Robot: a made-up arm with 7 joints.
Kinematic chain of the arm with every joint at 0, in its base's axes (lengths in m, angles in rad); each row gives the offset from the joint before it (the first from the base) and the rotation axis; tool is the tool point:
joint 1: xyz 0 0 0 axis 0 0.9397 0.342
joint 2: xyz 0 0 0 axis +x
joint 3: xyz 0 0 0 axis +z
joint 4: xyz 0.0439 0 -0.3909 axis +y
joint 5: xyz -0.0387 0 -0.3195 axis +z
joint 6: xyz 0 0 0 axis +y
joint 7: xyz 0 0 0 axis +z
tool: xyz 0 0 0
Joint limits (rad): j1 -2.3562..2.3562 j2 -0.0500..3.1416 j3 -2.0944..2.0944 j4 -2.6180..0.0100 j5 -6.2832..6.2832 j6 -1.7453..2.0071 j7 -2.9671..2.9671
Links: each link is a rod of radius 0.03 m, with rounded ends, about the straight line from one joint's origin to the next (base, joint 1, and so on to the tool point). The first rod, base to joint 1, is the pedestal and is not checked.
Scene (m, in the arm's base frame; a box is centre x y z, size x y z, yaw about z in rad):
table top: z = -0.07
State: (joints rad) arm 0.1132 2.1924 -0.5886 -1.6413 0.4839 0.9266 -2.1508
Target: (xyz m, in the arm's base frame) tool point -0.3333 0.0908 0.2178
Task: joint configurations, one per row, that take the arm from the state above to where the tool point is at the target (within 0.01 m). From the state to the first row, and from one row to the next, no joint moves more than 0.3 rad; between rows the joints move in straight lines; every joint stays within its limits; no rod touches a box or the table.
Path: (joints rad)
1: 0.3696 2.4236 -0.7797 -1.7219 0.4159 0.8239 -2.1024
2: 0.6260 2.6549 -0.9708 -1.8024 0.3478 0.7212 -2.0541
3: 0.8824 2.8861 -1.1620 -1.8830 0.2798 0.6184 -2.0057
4: 1.1388 3.1173 -1.3531 -1.9635 0.2118 0.5157 -1.9573
5: 1.4263 2.9589 -1.5563 -2.0750 0.3025 0.6527 -2.0218
6: 1.7138 2.8005 -1.7596 -2.1866 0.3932 0.7896 -2.0863
7: 2.0013 2.6420 -1.9628 -2.2981 0.4839 0.9266 -2.1508
8: 1.9336 2.4000 -1.9568 -2.2668 0.4839 0.9266 -2.1508
9: 1.8658 2.1581 -1.9509 -2.2356 0.4839 0.9266 -2.1508
10: 1.7981 1.9161 -1.9449 -2.2043 0.4839 0.9266 -2.1508
11: 1.7304 1.6741 -1.9390 -2.1731 0.4839 0.9266 -2.1508

